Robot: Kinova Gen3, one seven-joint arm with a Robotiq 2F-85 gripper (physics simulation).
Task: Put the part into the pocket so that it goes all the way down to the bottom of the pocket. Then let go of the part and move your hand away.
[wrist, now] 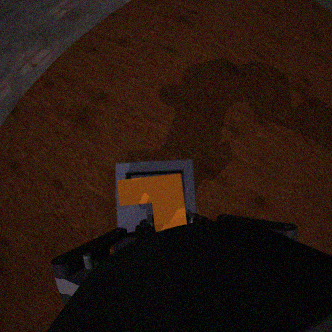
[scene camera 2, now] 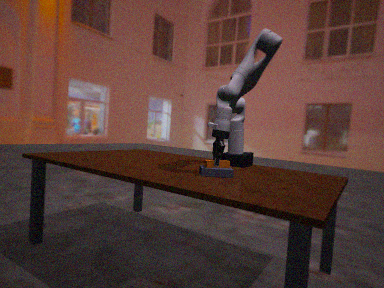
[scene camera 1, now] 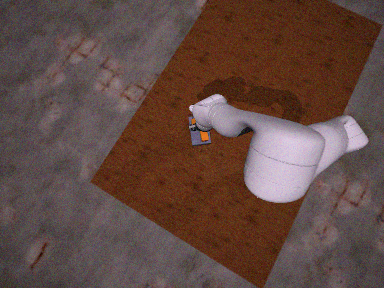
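Seen in the pictures: gripper, fingertip midpoint: (wrist: 168, 220) (scene camera 2: 215, 165); arm's base, link origin: (scene camera 2: 235, 153).
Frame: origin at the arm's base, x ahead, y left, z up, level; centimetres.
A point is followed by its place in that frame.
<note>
The orange L-shaped part (scene camera 1: 203, 135) {x 39.0, y 15.3, z -0.6 cm} (scene camera 2: 211, 163) {x 46.7, y 13.3, z -1.5 cm} (wrist: 165, 194) {x 43.6, y 10.2, z -0.7 cm} sits over the grey pocket block (scene camera 1: 198, 141) {x 39.6, y 18.4, z -3.6 cm} (scene camera 2: 216, 172) {x 46.1, y 15.8, z -5.1 cm} (wrist: 189, 178) {x 42.4, y 7.1, z -3.6 cm}. In scene camera 2 the part's top stands above the block's upper face. In the wrist view a thin dark strip of the pocket shows along the part's far edge. My gripper (scene camera 1: 194, 126) (scene camera 2: 218, 158) (wrist: 168, 220) {x 41.5, y 12.2, z -3.0 cm} points straight down and is shut on the orange part near its middle. The fingertips are mostly hidden behind the wrist in scene camera 1.
The block stands near the middle of a brown wooden table (scene camera 1: 242, 46) {x 49.0, y -39.0, z -7.2 cm} (scene camera 2: 279, 192) {x 50.9, y 44.7, z -7.2 cm} (wrist: 82, 99) {x 63.0, y 6.9, z -7.2 cm}. The arm's black base (scene camera 2: 240, 159) {x 6.0, y 6.5, z -2.7 cm} stands just behind the block. The arm's shadow (scene camera 1: 263, 99) {x 24.4, y -18.8, z -7.1 cm} (wrist: 224, 95) {x 45.4, y -8.1, z -7.2 cm} lies on the table.
</note>
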